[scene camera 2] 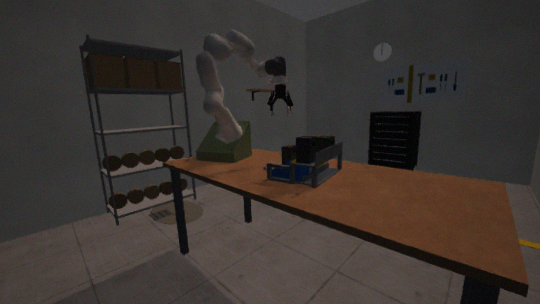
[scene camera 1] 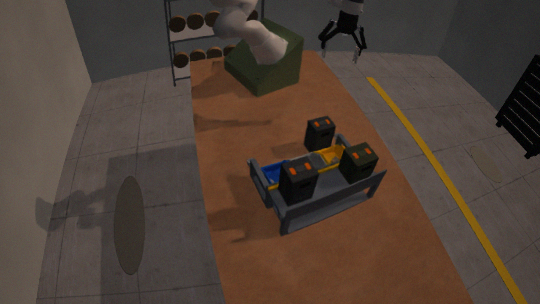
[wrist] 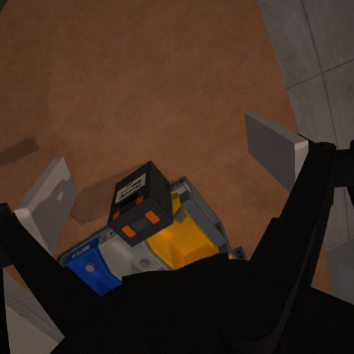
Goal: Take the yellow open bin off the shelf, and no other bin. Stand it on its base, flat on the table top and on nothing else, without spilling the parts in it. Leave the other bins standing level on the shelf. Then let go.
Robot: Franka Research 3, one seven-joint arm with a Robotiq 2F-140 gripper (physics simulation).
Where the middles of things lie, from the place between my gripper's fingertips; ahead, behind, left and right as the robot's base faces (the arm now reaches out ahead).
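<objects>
Relative to the yellow open bin (wrist: 179, 244), my gripper is 150 mm to the left of it, 270 mm short of it and 270 mm above it. Counted from my hand: blue bin (wrist: 100, 279), far ahead, far to the right, far below; grey shelf (scene camera 1: 332, 180), 270 mm to the right, 380 mm ahead, 210 mm below; grey bin (wrist: 121, 259), 260 mm to the right, 270 mm ahead, 270 mm below. Going by their middles, the yellow open bin is the nearest to my gripper of the things named here.
</objects>
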